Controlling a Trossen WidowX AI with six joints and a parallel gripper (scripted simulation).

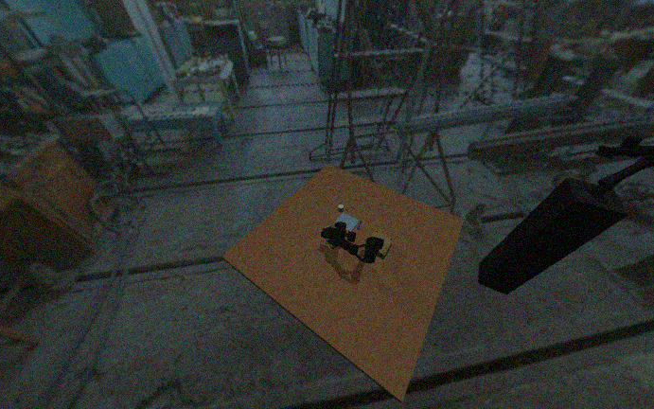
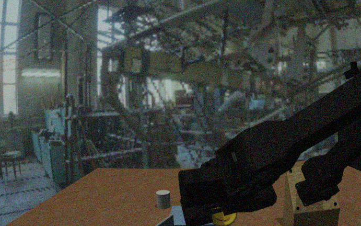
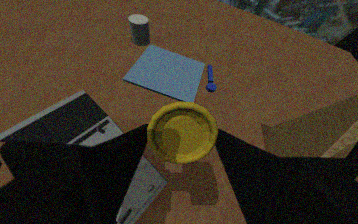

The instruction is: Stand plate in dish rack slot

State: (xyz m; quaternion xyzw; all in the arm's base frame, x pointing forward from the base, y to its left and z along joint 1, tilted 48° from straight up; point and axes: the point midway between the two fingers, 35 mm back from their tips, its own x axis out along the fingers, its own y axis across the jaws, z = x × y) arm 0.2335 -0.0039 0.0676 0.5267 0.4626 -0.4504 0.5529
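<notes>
My gripper tip is now 70 mm short of the grey dish rack, 50 mm to the right of it and 60 mm above it. Round my gripper tip: light blue sheet 50 mm ahead, 160 mm to the right, 80 mm below; then yellow plate 10 mm to the left; then blue spoon 50 mm behind, 160 mm to the right, 80 mm below.
</notes>
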